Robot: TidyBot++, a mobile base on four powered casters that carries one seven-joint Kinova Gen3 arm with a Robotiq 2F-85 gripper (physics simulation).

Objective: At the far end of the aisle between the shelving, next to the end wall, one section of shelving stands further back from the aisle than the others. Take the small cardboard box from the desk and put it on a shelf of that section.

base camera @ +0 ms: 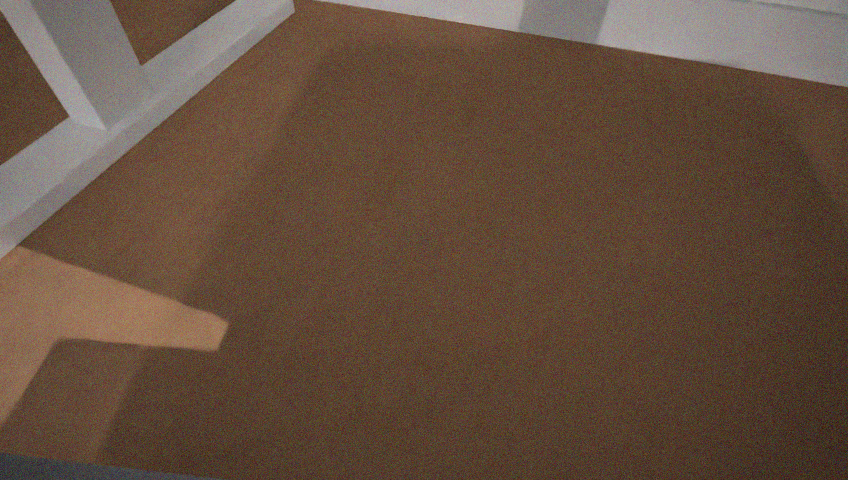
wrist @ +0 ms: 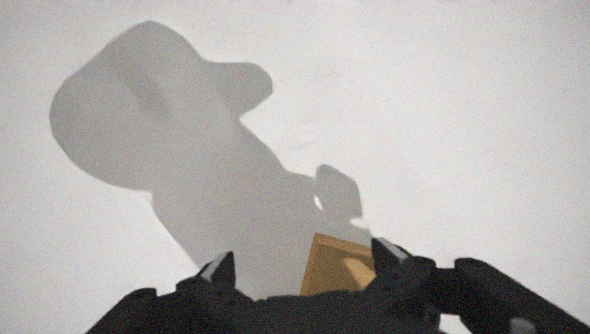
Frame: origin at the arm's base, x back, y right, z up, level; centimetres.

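Seen in the pictures: gripper, fingertip midpoint: (wrist: 303,259).
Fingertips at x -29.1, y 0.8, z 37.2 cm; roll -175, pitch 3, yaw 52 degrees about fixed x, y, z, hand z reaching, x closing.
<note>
A point is followed by its place in that frame.
The small cardboard box (wrist: 330,270) {y 1.7, x -27.5, z 37.3 cm} is on the white desk top (wrist: 450,125) {y 16.1, x -27.8, z 32.3 cm} at the lower middle of the wrist view. Its lower part is hidden behind the gripper's body. My gripper (wrist: 303,259) {y 0.8, x -29.1, z 37.2 cm} is open, with its fingers wide apart and nothing held. The box shows between the two fingers, nearer the right finger, whose tip overlaps the box's right edge. The arm's shadow falls across the desk top and part of the box. The shelving section that stands further back does not show in either view.
In the base camera view, a white-grey frame with a floor bar (base camera: 196,77) {y -34.9, x -63.5, z -37.9 cm} and a slanting post (base camera: 95,65) {y -39.0, x -53.2, z -30.6 cm} stands on the brown floor (base camera: 446,237) {y -0.5, x -40.8, z -39.7 cm} at the left. A white wall or panel (base camera: 714,35) {y 35.2, x -78.9, z -35.7 cm} runs along the top right.
</note>
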